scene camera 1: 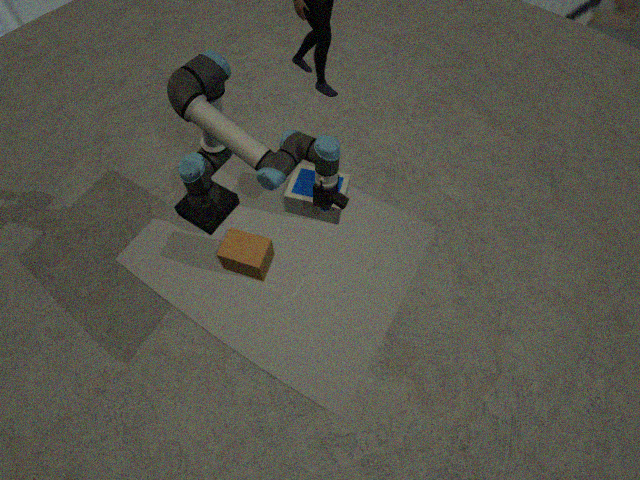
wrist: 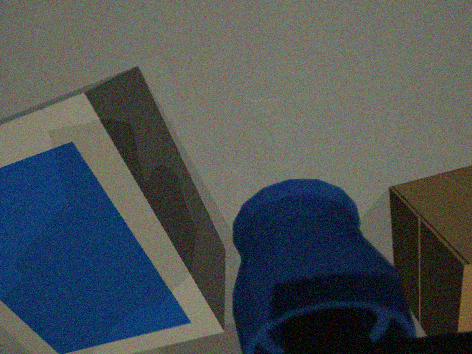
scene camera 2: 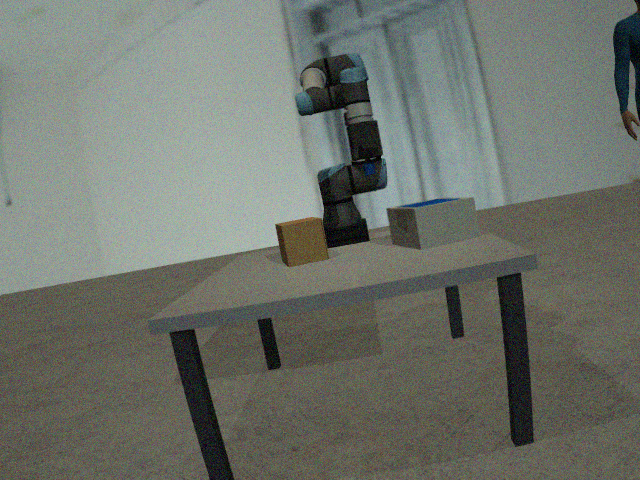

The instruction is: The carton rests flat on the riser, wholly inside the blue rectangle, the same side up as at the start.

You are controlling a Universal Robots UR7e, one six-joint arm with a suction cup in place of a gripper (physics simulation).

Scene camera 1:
riser: 298, 198, on the table
brown carton: 241, 252, on the table
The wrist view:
my suction cup: 301, 248
riser: 112, 240
brown carton: 423, 212
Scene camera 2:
riser: 431, 223
brown carton: 302, 241
